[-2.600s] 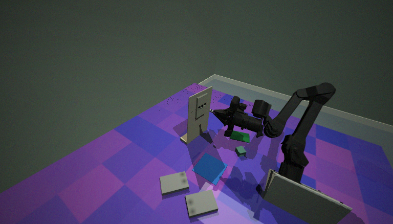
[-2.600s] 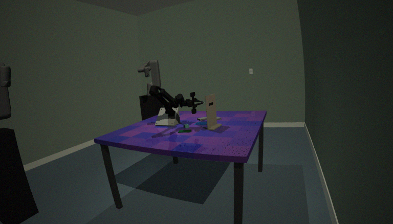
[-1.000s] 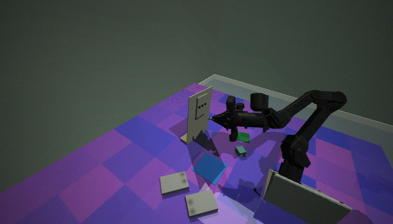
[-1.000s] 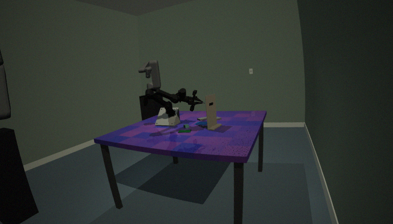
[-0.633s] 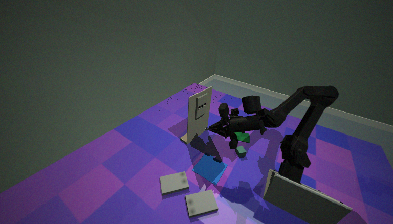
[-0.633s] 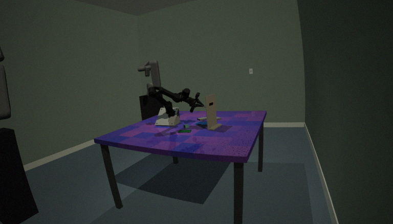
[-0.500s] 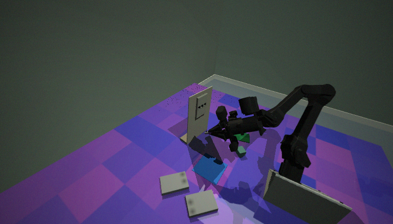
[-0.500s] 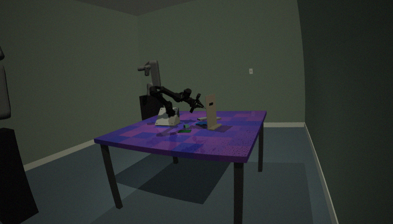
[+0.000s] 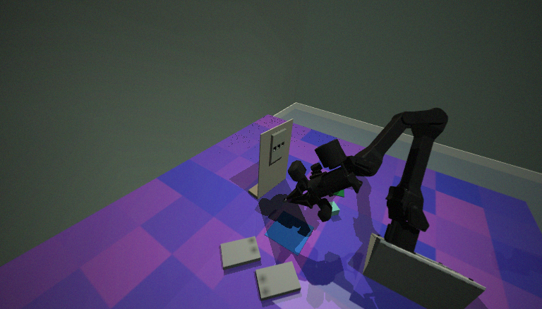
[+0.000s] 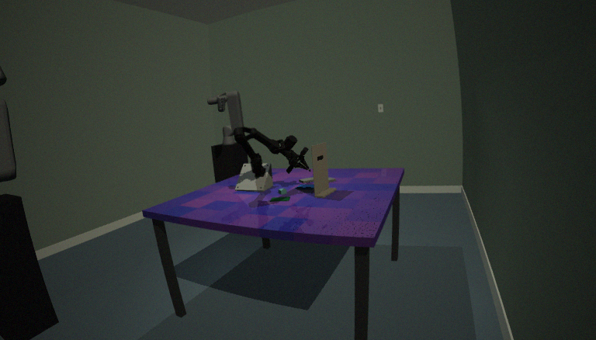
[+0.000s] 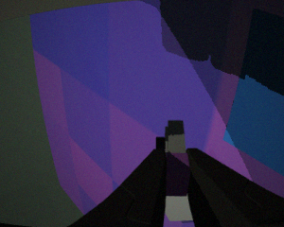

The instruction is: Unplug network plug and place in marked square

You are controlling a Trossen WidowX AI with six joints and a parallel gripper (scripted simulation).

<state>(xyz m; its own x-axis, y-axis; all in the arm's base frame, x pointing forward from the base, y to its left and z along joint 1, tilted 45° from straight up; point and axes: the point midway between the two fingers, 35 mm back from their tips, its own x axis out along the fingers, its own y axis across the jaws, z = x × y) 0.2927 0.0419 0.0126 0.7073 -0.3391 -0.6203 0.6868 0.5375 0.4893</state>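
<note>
My gripper tip is now 3 cm past the blue marked square, 1 cm to the right of it and 12 cm above it. Also, from my gripper tip: small teal block (12 cm behind, 14 cm to the right, 10 cm below); network plug (right at my gripper tip); beige upright panel (13 cm ahead, 13 cm to the right, 1 cm above).
</note>
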